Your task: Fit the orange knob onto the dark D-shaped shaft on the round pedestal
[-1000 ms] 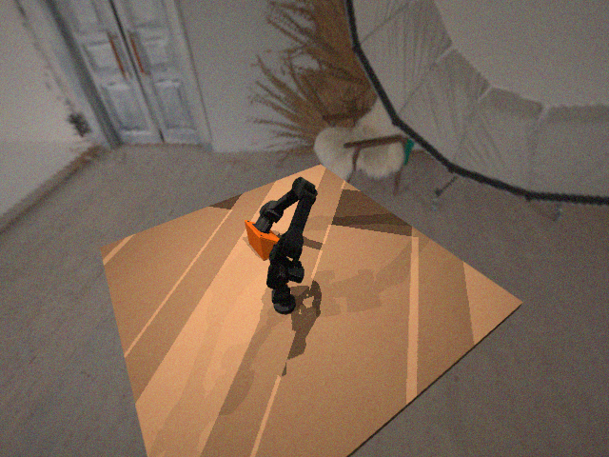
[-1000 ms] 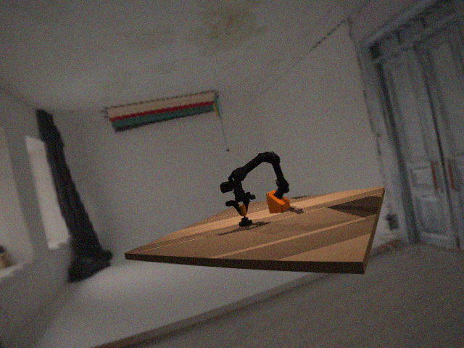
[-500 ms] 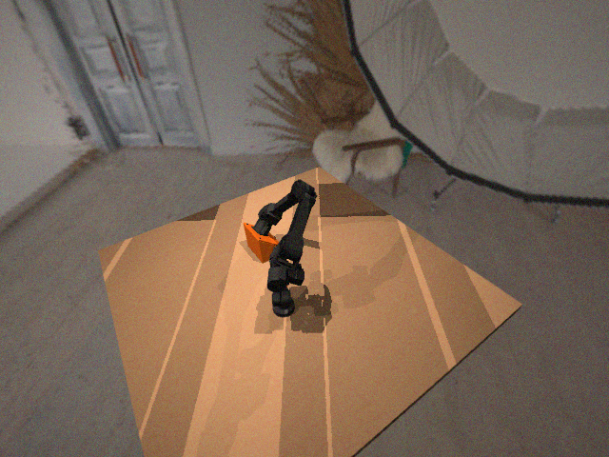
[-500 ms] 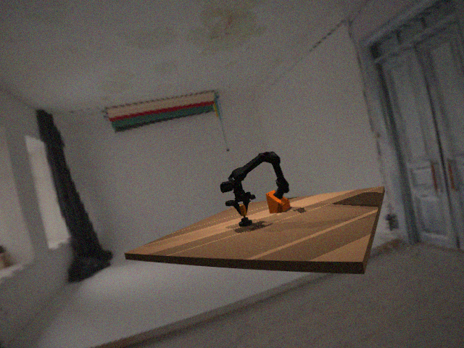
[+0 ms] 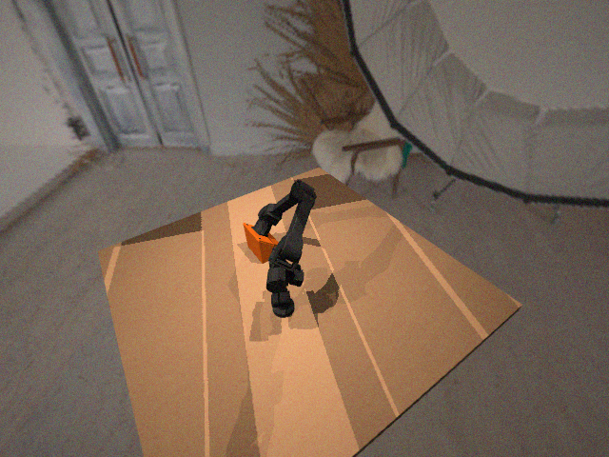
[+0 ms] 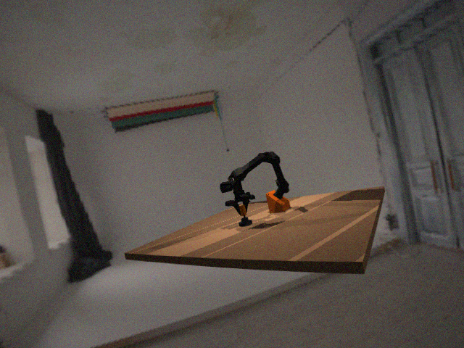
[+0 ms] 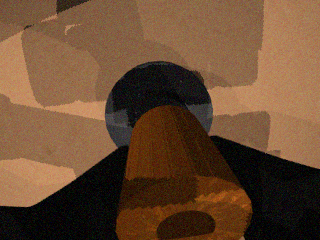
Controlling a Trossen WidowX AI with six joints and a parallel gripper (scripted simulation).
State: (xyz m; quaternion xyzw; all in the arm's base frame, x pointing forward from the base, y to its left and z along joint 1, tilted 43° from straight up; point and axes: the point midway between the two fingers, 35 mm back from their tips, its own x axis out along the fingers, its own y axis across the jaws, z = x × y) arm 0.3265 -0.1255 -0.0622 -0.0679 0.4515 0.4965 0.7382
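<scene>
The orange knob is 20 mm above my gripper tip. Also, from my gripper tip: pedestal (40 mm below).
</scene>
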